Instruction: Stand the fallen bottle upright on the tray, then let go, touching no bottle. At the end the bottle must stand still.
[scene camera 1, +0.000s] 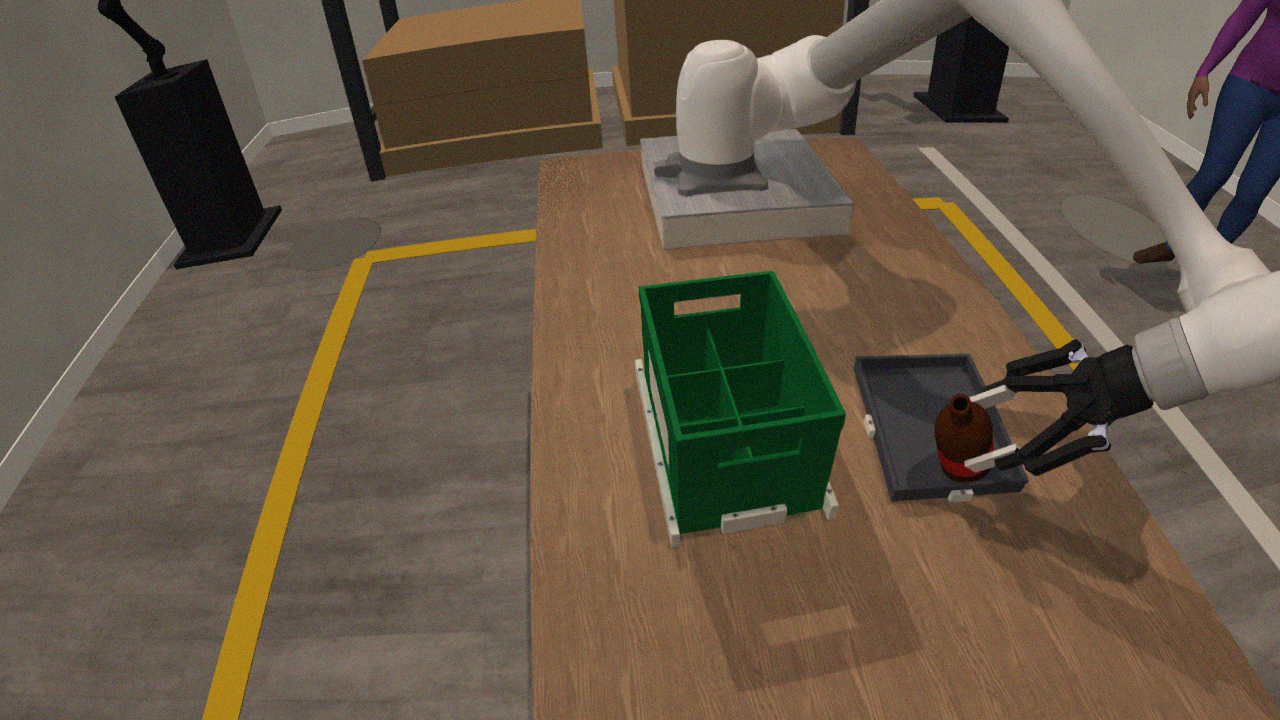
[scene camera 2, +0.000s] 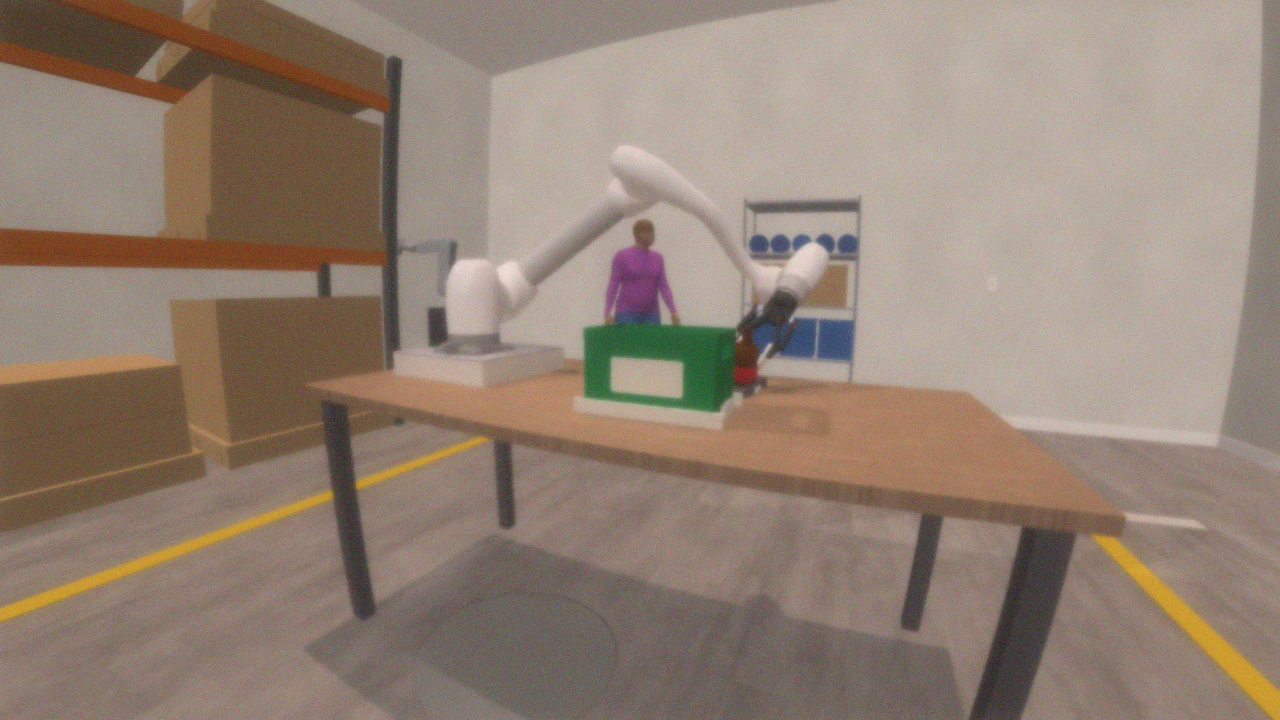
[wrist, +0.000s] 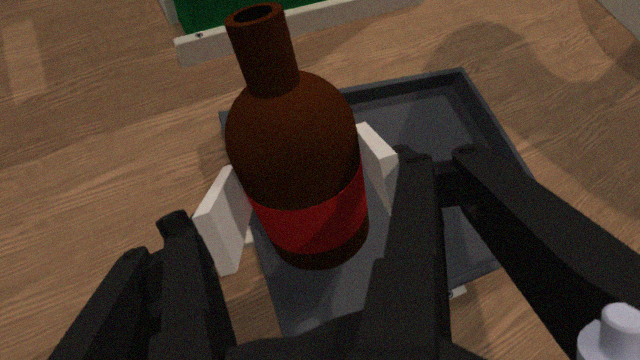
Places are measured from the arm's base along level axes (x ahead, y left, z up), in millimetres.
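Pixels of known places: gripper, fingertip midpoint: (scene camera 1: 965, 437) (scene camera 2: 744, 360) (wrist: 301, 167); arm's base at its link origin: (scene camera 1: 716, 173) (scene camera 2: 474, 351).
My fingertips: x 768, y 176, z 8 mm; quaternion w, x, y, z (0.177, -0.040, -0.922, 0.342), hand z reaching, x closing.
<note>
For each thing: its top centre in the pictures, then the offset to it from my fingertips. "spot": a spot on its surface instead.
- dark grey tray at a spot on its surface: (wrist: 415, 120) (scene camera 1: 888, 398) spot: dx -151, dy -35, dz -74 mm
- green crate with dividers, top centre: (scene camera 1: 732, 343) (scene camera 2: 662, 327) dx -116, dy -287, dz +96 mm
A brown bottle with a red band (scene camera 1: 964, 434) (scene camera 2: 745, 373) (wrist: 295, 135) stands about upright over the near part of the dark grey tray (scene camera 1: 904, 394) (wrist: 415, 120), neck up. Its base is at or very close to the tray floor; I cannot tell whether it touches. My gripper (scene camera 1: 973, 431) (wrist: 301, 167) comes in from the side, tilted downward, and is shut on the bottle, with one white pad on each side of its body. In the scene camera 2 view, the crate hides part of the bottle and most of the tray.
A green crate with dividers (scene camera 1: 751, 492) (scene camera 2: 599, 367) (wrist: 200, 15) stands beside the tray, with white strips (scene camera 1: 753, 518) along its base. Small white blocks (scene camera 1: 960, 495) sit against the tray's sides. The arm's base block (scene camera 1: 751, 223) is at the table's far end. A person (scene camera 2: 638, 282) stands behind the table.
</note>
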